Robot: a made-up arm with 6 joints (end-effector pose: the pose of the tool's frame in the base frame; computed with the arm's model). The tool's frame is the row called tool. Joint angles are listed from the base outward.
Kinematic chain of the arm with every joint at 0, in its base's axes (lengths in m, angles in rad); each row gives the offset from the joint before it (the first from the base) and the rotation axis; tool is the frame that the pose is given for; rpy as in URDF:
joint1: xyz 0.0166 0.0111 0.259 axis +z
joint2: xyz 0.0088 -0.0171 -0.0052 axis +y
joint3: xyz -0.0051 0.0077 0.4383 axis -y
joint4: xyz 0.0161 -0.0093 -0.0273 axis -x
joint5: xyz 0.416 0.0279 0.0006 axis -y
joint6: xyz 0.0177 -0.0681 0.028 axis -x
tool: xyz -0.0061 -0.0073 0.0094 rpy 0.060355 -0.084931 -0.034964
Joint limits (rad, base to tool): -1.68..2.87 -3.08..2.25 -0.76..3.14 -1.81..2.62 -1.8..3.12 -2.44..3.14
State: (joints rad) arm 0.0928 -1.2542 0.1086 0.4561 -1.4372 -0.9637
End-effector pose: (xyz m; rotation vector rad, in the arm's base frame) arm -0.2793 -0.0854 0.8340 0.9176 -0.1843 -0.4261
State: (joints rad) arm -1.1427 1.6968 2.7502 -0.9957 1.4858 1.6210
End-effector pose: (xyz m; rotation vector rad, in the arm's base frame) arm 0.2553 -0.6275 0.5280 -0.5747 -1.6119 -2.5434
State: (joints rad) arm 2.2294 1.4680 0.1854 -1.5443 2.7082 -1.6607
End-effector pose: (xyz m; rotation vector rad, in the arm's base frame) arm -0.2764 0.4018 -0.1141 2.1904 -0.3907 1.1821
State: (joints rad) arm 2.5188 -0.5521 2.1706 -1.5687 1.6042 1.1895
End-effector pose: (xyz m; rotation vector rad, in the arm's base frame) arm 0.4887 -0.2914 0.8405 2.7222 1.5018 -0.1560
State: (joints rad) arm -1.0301 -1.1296 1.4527 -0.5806 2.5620 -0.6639
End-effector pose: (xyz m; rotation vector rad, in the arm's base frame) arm -0.3856 0.5808 0.7121 0.4999 0.8726 -1.3635
